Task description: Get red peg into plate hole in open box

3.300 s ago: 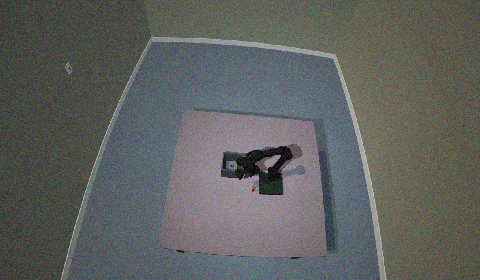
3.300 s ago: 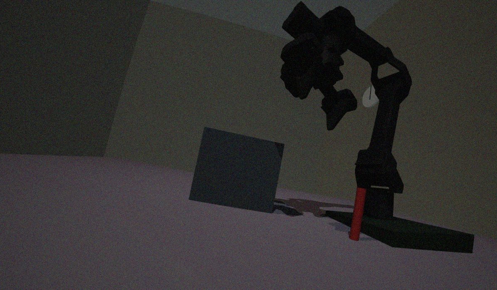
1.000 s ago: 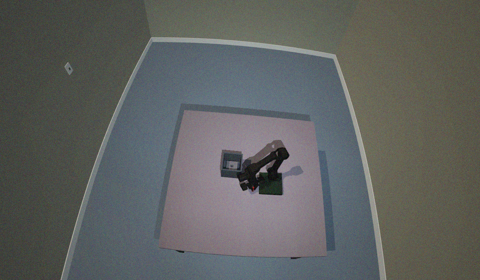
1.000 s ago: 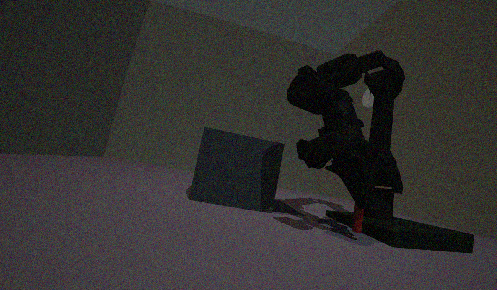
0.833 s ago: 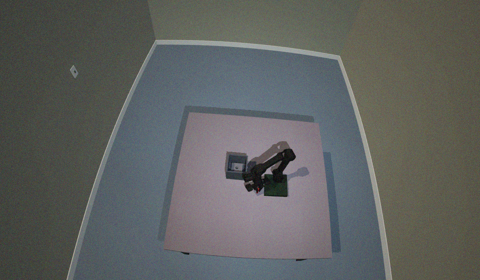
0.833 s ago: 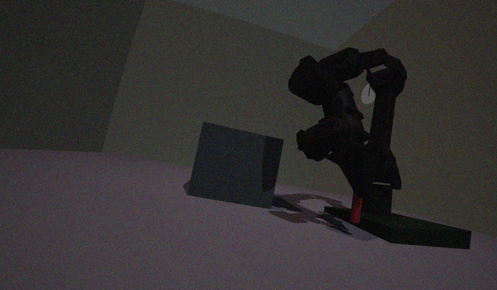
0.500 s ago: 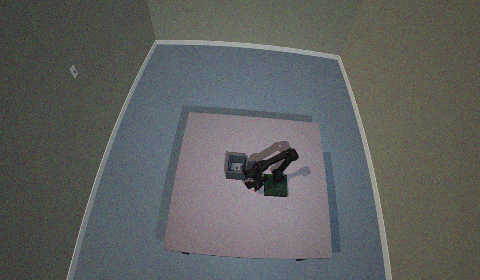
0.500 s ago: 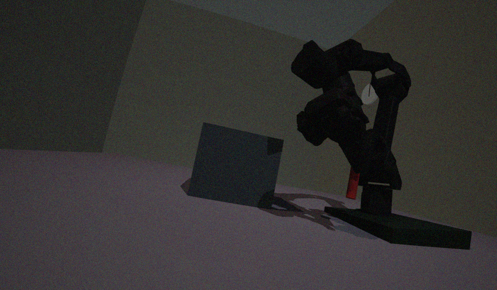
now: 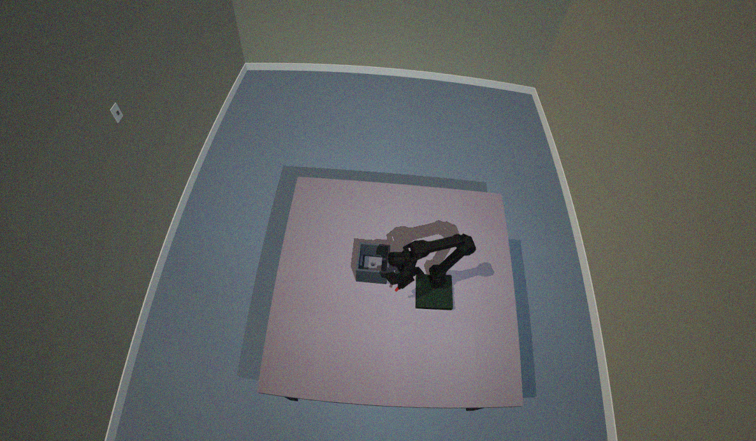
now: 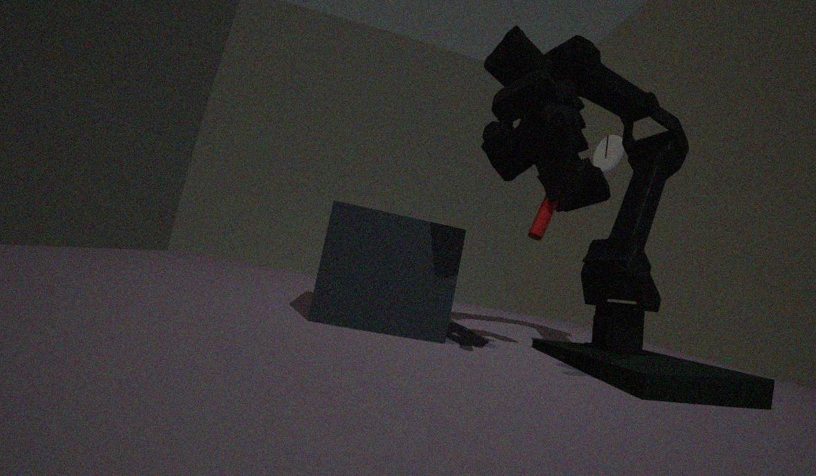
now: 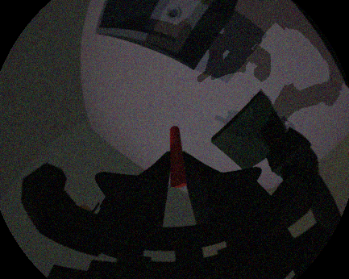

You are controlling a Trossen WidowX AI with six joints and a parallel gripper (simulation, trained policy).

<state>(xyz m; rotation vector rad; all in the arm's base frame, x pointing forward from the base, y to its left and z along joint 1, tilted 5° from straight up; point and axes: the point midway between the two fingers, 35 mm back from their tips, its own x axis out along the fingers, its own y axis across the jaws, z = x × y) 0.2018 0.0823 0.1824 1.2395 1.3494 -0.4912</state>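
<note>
The plate lies 120 mm ahead of my gripper tip, 190 mm to the right of it and 120 mm below it. The rest, counted from my gripper tip: red peg: 10 mm to the right.
</note>
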